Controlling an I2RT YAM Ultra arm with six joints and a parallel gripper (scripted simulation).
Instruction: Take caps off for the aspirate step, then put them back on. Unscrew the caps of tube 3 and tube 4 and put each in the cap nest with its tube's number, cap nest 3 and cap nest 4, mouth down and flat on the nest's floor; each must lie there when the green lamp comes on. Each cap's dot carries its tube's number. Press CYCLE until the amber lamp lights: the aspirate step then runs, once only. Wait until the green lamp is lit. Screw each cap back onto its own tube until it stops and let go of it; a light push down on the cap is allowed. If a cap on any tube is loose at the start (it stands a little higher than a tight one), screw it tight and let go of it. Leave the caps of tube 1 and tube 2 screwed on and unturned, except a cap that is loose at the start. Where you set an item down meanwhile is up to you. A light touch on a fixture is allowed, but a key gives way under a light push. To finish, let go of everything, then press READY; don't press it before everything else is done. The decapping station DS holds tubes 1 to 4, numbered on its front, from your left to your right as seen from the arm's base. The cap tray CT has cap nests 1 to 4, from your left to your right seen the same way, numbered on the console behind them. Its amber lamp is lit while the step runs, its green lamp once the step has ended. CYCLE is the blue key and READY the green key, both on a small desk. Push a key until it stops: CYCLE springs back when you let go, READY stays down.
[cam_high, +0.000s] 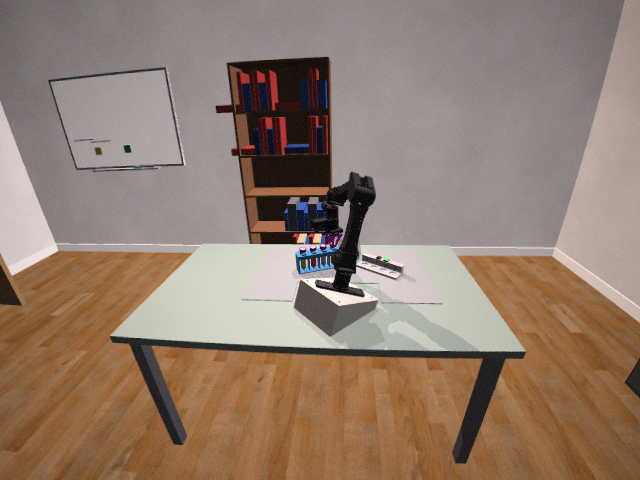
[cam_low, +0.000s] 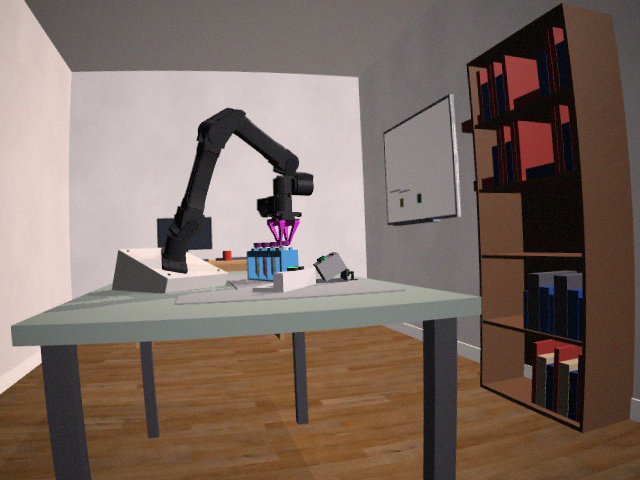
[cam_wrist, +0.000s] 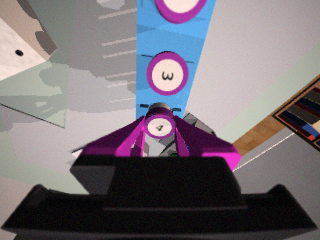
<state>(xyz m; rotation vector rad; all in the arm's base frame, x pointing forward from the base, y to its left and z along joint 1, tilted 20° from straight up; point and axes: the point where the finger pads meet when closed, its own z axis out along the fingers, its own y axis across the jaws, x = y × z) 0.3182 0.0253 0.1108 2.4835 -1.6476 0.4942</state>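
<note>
The purple cap lies right at my hand. Also, from my hand: grey key desk: 100 mm ahead, 90 mm to the right, 70 mm below; then blue cycle key: 90 mm ahead, 70 mm to the right, 50 mm below; then green ready key: 110 mm to the right, 80 mm ahead, 50 mm below.
</note>
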